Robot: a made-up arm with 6 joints.
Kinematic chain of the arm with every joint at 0, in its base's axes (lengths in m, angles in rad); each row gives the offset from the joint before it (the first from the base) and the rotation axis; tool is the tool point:
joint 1: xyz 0 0 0.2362 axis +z
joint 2: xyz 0 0 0 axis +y
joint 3: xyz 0 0 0.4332 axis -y
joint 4: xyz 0 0 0 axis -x
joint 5: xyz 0.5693 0 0 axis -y
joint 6: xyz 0 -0.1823 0 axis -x
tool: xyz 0 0 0
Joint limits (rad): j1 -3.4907..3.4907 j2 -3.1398..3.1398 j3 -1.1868..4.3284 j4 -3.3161..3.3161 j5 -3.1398..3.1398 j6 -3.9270..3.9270
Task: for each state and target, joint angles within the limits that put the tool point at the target. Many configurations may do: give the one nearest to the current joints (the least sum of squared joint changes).
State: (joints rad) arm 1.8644 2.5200 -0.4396 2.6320 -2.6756 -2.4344
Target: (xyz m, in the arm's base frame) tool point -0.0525 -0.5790 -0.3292
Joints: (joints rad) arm 1.7396 3.1378 0.0442 2.5278 -2.6756 -2.4344
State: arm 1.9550 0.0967 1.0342 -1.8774 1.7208 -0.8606
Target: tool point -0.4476 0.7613 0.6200
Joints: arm 2.0379 0.7316 1.1305 -1.8877 1.7208 -0.8606
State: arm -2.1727 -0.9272 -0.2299 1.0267 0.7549 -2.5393
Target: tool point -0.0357 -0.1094 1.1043
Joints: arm -1.8458 -0.5330 0.1329 1.5453 0.7549 -2.5393
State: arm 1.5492 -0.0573 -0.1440 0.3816 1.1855 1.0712
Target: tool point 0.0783 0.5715 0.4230
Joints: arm 1.7405 0.0769 -0.4629 0.3084 1.1855 1.0712
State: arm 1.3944 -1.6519 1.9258 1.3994 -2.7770 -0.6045
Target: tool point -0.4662 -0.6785 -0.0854
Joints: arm 0.9536 -1.2974 2.3588 1.5022 -2.7770 -0.6045
